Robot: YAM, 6 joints.
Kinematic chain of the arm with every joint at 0, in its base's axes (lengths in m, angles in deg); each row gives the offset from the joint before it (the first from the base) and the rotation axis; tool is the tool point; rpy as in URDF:
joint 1: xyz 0 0 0.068 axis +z
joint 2: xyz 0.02 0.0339 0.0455 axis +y
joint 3: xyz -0.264 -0.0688 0 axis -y
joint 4: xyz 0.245 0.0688 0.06 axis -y
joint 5: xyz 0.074 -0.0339 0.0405 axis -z
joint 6: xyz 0.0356 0 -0.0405 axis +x
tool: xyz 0 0 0 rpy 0 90 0
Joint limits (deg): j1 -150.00..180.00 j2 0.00..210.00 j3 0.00..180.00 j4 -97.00..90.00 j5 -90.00..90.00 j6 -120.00..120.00
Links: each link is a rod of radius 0.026 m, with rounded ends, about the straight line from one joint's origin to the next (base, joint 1, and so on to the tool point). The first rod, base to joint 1, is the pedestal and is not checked.
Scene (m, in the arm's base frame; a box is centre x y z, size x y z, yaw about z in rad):
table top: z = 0
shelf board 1: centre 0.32 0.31 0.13 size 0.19 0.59 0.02 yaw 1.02
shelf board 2: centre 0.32 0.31 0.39 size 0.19 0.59 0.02 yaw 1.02
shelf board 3: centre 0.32 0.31 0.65 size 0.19 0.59 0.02 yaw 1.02
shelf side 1: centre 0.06 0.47 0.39 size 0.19 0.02 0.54 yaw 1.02
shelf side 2: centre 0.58 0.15 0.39 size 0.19 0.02 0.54 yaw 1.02
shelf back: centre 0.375 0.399 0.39 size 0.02 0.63 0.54 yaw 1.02
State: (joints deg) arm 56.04 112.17 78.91 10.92 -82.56 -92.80
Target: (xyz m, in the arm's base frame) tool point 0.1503 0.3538 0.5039
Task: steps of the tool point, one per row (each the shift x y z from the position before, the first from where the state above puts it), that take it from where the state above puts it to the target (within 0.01 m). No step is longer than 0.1 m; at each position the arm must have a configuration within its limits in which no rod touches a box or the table.
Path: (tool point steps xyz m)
1: -0.0264 -0.0465 0.0164
2: -0.0287 -0.0477 0.0056
3: -0.0296 -0.0470 -0.0056
4: -0.0292 -0.0443 -0.0164
5: 0.0068 0.0265 0.0640
6: -0.0015 0.0174 0.0664
7: -0.0088 0.0071 0.0662
8: -0.0145 -0.0041 0.0634
9: 0.0346 0.0584 0.0079
10: 0.0366 0.0575 -0.0079

